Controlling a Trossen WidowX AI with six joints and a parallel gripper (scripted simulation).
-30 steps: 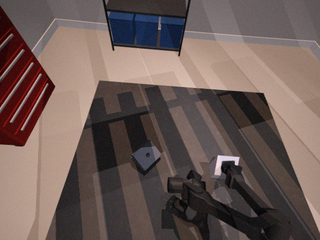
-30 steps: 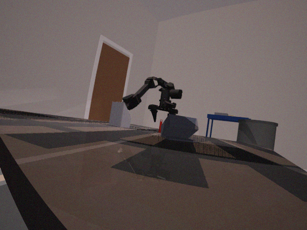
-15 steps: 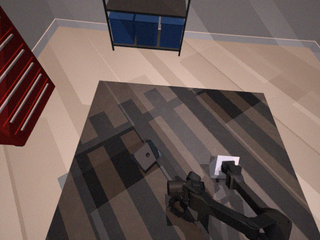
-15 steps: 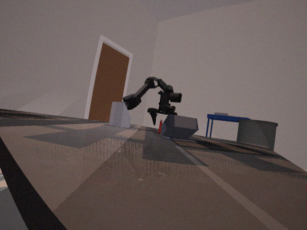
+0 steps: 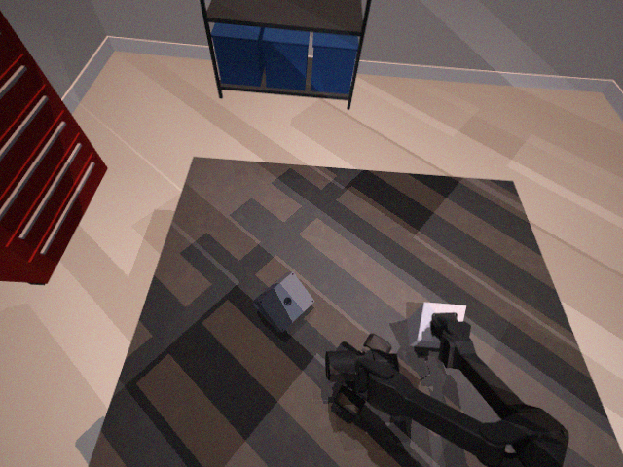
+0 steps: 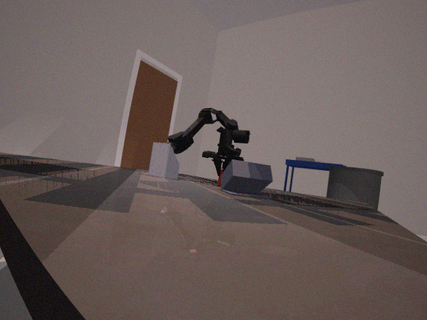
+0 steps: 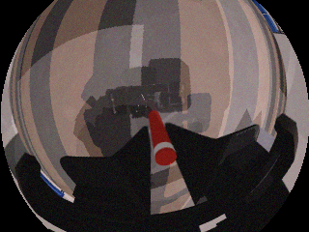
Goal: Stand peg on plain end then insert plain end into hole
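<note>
My gripper tip is now 21 cm to the left of the sloped grey panel, 19 cm short of it and 1 cm below it. Round my gripper tip: red peg: 2 cm above.
</note>
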